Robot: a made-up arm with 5 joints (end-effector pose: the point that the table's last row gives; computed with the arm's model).
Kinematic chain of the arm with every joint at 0, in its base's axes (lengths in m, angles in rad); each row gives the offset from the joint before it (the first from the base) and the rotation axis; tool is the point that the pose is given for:
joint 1: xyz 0 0 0.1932 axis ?
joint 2: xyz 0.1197 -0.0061 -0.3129 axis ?
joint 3: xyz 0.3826 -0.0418 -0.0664 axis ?
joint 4: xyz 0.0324 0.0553 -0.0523 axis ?
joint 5: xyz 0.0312 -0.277 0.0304 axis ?
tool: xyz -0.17 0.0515 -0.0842
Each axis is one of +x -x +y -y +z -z.
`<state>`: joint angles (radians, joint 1 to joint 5).
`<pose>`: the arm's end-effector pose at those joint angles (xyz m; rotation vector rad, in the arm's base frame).
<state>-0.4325 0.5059 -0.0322 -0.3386 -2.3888</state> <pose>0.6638 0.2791 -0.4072 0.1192 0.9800 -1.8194</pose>
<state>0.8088 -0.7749 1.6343 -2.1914 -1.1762</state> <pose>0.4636 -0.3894 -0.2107 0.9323 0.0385 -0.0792</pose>
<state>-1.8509 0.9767 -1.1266 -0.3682 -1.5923</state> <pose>-0.2619 0.3676 -0.3073 -1.3318 1.0150 0.5574</pose>
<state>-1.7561 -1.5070 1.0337 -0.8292 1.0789</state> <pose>0.1829 0.8500 0.0784 0.5464 0.7310 -2.3076</pose>
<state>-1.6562 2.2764 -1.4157 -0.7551 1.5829</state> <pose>-0.2891 0.0867 -0.2374 -1.8320 -1.2327 -0.0492</pose>
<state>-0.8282 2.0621 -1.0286 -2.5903 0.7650</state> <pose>0.2638 0.1480 0.2259 -1.6212 -1.2966 1.3540</pose>
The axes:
joint 1: -z
joint 2: +x
joint 3: -y
joint 4: -x
joint 5: +z

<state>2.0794 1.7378 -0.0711 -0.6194 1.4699</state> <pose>0.1696 -0.6356 -0.3603 -0.4040 -2.3359 -0.2479</pose>
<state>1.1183 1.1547 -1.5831 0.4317 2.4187</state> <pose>0.2873 -0.5034 -0.5743 1.2209 -0.9470 2.2209</pose>
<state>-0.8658 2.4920 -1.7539 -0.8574 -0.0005</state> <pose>0.1610 0.2150 -0.2440 -0.9486 -1.9806 -1.2804</pose>
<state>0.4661 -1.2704 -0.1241 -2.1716 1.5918</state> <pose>0.2619 -0.5240 -0.5521 0.4651 -0.8113 0.9196</pose>
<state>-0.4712 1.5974 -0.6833 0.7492 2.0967</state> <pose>0.6545 0.2988 -0.4730 -1.0964 0.5847 -2.7689</pose>
